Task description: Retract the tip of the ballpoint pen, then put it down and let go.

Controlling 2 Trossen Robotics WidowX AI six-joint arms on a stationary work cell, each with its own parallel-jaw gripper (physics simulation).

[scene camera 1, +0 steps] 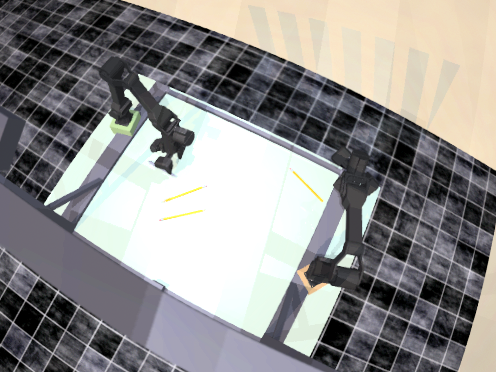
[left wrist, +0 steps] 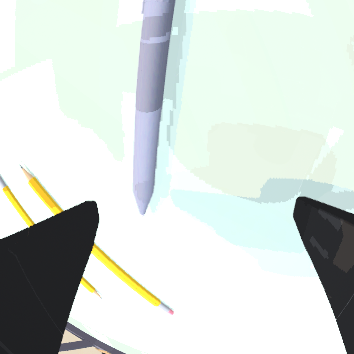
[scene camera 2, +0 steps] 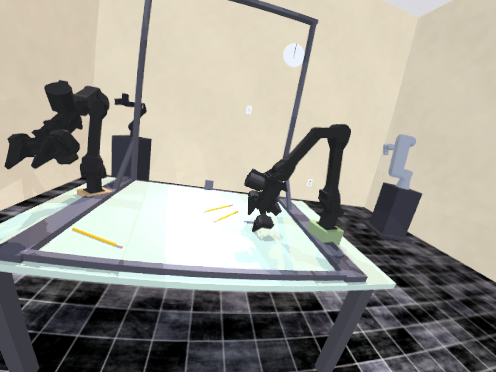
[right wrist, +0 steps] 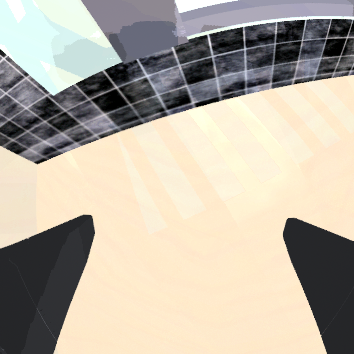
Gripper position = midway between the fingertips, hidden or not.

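Right gripper [scene camera 2: 19,167] [right wrist: 192,228] open, holding nothing. Left gripper [scene camera 2: 250,223] [scene camera 1: 175,166] [left wrist: 199,210] visible. Grey ballpoint pen [left wrist: 155,29] visible; out of frame in the right wrist view.
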